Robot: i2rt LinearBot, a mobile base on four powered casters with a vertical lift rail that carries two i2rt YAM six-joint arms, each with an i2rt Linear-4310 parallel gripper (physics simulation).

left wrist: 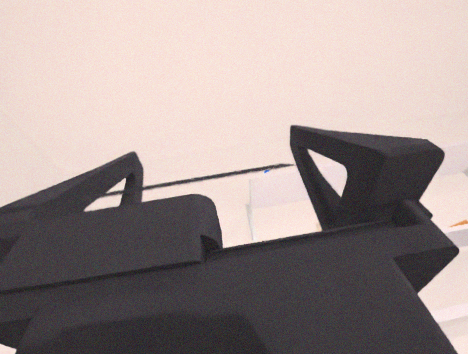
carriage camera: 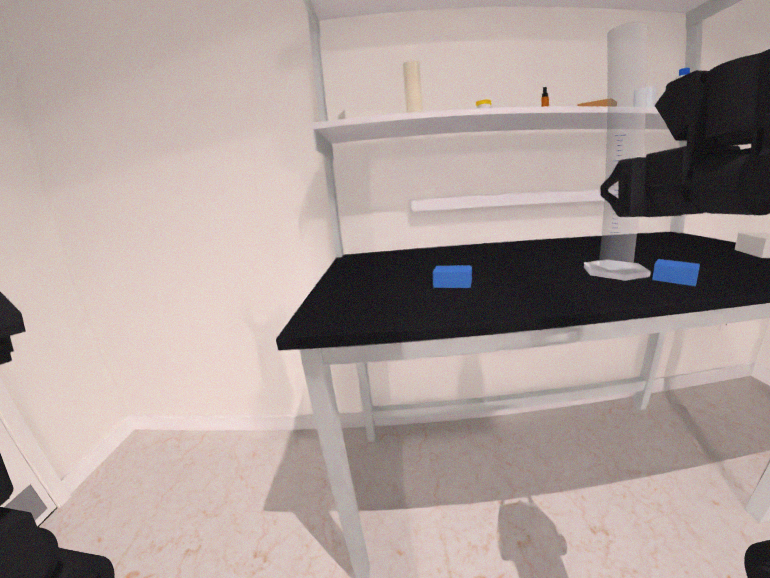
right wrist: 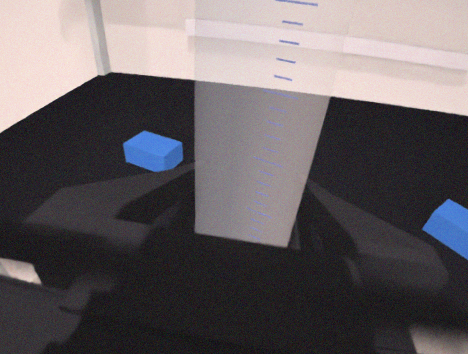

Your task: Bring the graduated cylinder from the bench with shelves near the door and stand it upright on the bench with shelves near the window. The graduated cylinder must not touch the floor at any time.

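Frame: origin at the left arm's base, x ahead, y left, z up, level; centimetres.
Seen in the pictures: left gripper, fingertip midpoint: (left wrist: 214,147); right gripper, fingertip midpoint: (carriage camera: 616,189) (right wrist: 250,179).
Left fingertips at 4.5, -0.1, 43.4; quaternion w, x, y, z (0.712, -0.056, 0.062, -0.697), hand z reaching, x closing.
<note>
Offsets run from my left fingertips to a thing's top centre, as dx, dy, dz. "spot": to the spot under its first point. Level surfaces: height alone.
The clear graduated cylinder {+29.8, -63.6, +16.3} (carriage camera: 621,124) (right wrist: 250,125) is upright, with blue marks and a pale hexagonal foot {+29.7, -63.6, -15.0} (carriage camera: 615,270). My right gripper (carriage camera: 610,189) (right wrist: 250,179) is shut on its tube, above the foot. In the carriage camera the foot shows against the black top of a bench with shelves {dz -26.5} (carriage camera: 385,311) (right wrist: 55,135); whether it touches the top cannot be told. My left gripper (left wrist: 214,147) is open and empty, in front of a pale wall; dark parts of the left arm show at the left edge of the carriage camera.
A blue block {+62.7, -44.4, -22.5} (carriage camera: 452,276) (right wrist: 152,151) lies left of the foot, and another blue block {+53.6, -97.8, -22.5} (carriage camera: 676,272) (right wrist: 452,225) right of it. The upper shelf {dz +17.3} (carriage camera: 460,127) holds a cream cylinder {spot: +93.2, -39.3, +28.8} (carriage camera: 412,87), a yellow-lidded jar {spot: +99.7, -63.0, +24.1} (carriage camera: 483,103) and an orange bottle {spot: +98.2, -83.4, +24.3} (carriage camera: 544,99). A white box {+71.8, -147.7, -20.7} (carriage camera: 752,244) is at the right.
</note>
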